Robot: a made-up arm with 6 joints.
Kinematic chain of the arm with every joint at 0, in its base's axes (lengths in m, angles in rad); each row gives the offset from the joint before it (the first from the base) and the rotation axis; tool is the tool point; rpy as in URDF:
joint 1: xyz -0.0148 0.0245 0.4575 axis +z
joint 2: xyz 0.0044 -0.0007 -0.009 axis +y
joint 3: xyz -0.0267 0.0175 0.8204 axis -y
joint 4: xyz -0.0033 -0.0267 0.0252 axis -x
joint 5: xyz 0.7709 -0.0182 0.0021 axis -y
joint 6: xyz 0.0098 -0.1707 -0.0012 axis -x
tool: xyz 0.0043 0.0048 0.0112 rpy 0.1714 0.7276 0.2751
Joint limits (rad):
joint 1: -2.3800..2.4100
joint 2: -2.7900..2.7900
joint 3: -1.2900..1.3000
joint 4: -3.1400..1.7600
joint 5: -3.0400..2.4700
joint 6: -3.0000..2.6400
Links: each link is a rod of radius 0.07 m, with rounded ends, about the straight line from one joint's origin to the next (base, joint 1, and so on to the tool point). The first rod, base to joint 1, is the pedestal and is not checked.
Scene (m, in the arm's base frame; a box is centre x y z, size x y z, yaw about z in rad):
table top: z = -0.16
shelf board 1: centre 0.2 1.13 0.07 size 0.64 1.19 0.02 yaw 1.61
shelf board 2: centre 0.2 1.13 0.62 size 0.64 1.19 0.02 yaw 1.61
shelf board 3: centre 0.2 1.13 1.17 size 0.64 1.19 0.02 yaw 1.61
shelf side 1: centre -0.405 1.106 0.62 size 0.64 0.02 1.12 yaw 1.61
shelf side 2: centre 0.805 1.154 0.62 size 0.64 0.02 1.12 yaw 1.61
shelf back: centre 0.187 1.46 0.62 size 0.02 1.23 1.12 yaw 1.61
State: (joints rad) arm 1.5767 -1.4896 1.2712 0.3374 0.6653 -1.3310
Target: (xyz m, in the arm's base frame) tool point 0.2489 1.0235 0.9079
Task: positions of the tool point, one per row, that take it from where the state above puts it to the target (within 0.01 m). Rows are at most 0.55 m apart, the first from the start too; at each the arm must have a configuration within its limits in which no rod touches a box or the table.
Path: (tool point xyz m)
1: 0.1656 -1.3520 1.1708
2: 0.1560 -0.9912 1.5365
3: 0.1629 -0.5384 1.7215
4: 0.1857 -0.0818 1.7102
5: 0.2175 0.2953 1.5280
6: 0.2476 0.5315 1.2341
7: 0.2655 0.6012 0.9079
8: 0.2647 0.8155 0.9303
9: 0.2489 1.0235 0.9079

